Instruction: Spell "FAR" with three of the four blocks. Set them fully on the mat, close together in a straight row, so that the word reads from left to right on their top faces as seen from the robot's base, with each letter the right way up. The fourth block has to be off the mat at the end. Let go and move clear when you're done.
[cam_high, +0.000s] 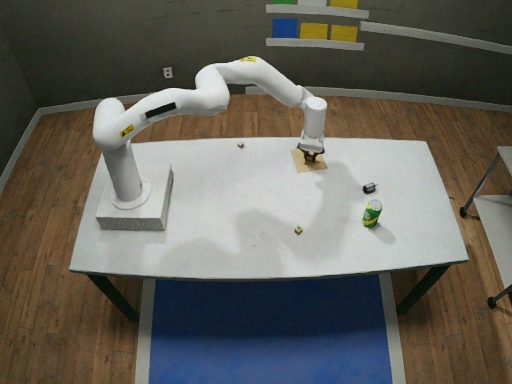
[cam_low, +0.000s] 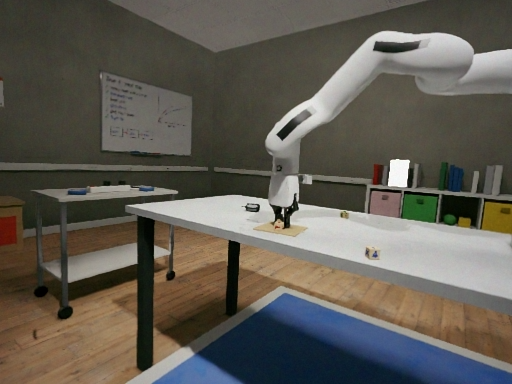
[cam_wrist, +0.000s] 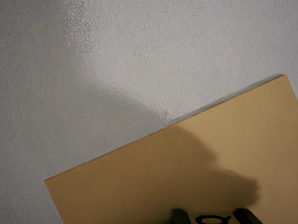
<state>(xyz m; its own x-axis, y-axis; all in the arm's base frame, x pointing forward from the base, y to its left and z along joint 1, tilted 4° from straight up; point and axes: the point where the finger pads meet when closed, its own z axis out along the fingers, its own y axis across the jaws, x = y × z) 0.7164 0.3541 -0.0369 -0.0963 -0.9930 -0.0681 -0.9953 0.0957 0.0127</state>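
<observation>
My gripper is now 1 cm to the right of the tan mat and 2 cm above it. From my hand the other things lie so: green soda can 27 cm ahead, 30 cm to the right, 4 cm above; then small black object 28 cm ahead, 13 cm to the right, 1 cm below.
</observation>
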